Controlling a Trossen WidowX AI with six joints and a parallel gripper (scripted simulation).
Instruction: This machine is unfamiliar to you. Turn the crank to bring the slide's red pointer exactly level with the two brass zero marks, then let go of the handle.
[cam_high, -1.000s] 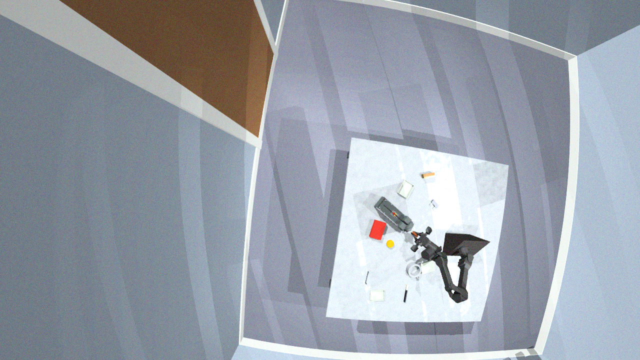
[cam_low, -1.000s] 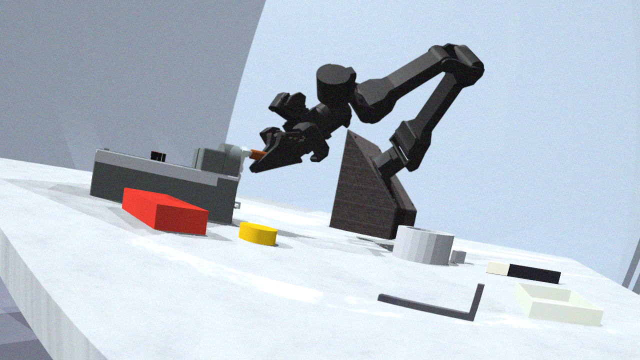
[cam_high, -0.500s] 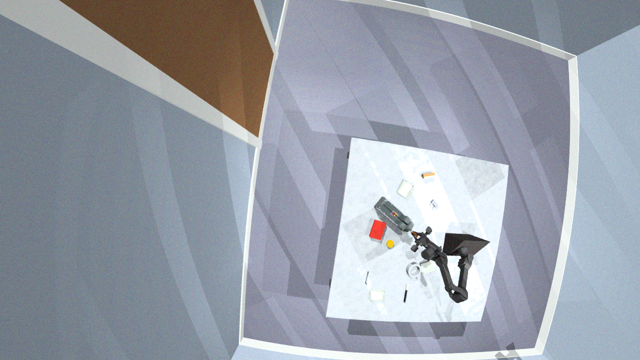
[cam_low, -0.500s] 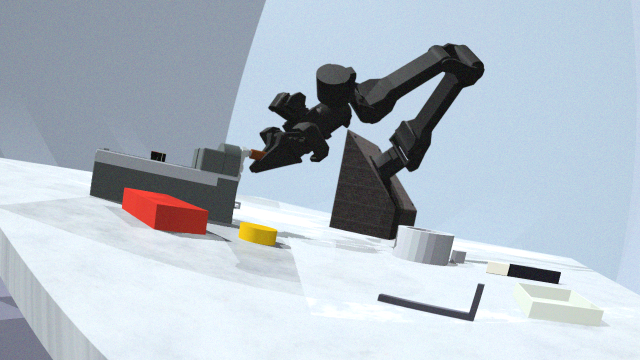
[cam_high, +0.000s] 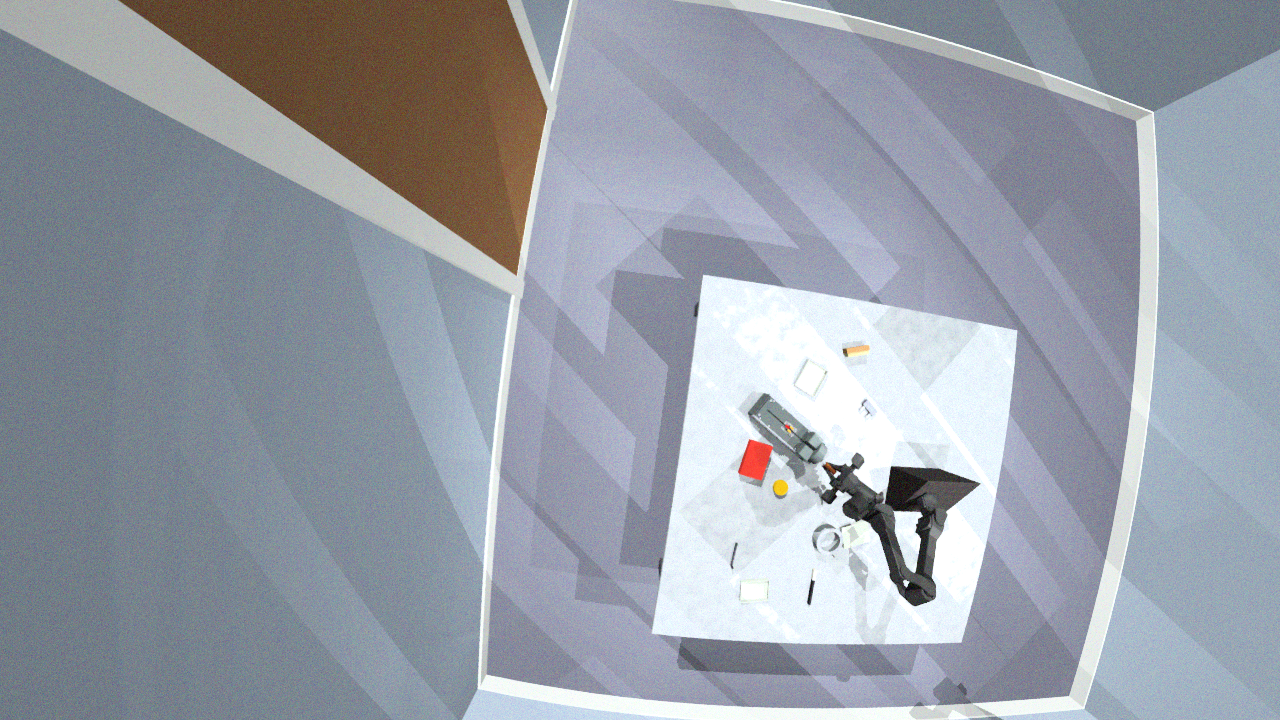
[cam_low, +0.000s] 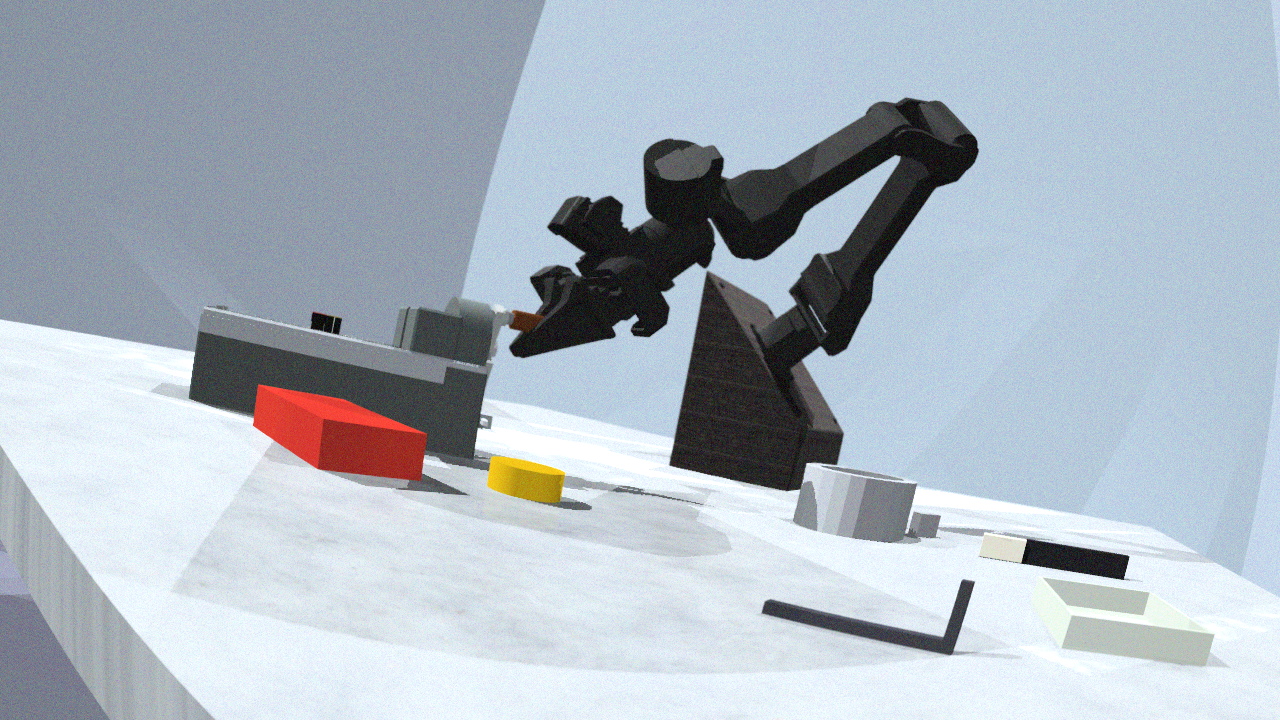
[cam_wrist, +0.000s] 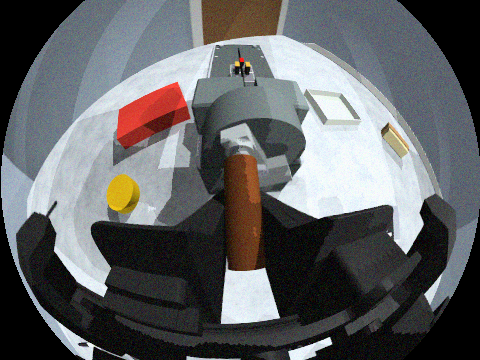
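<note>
The brown handle is 3 cm above my gripper tip, 1 cm to the left of it and 1 cm behind it. The rest, counted from my gripper tip: yellow disc 12 cm to the left, 9 cm ahead, 8 cm below; then red pointer 16 cm ahead, 9 cm to the right, 1 cm below; then black L-shaped bar 42 cm to the left, 19 cm ahead, 8 cm below.
</note>
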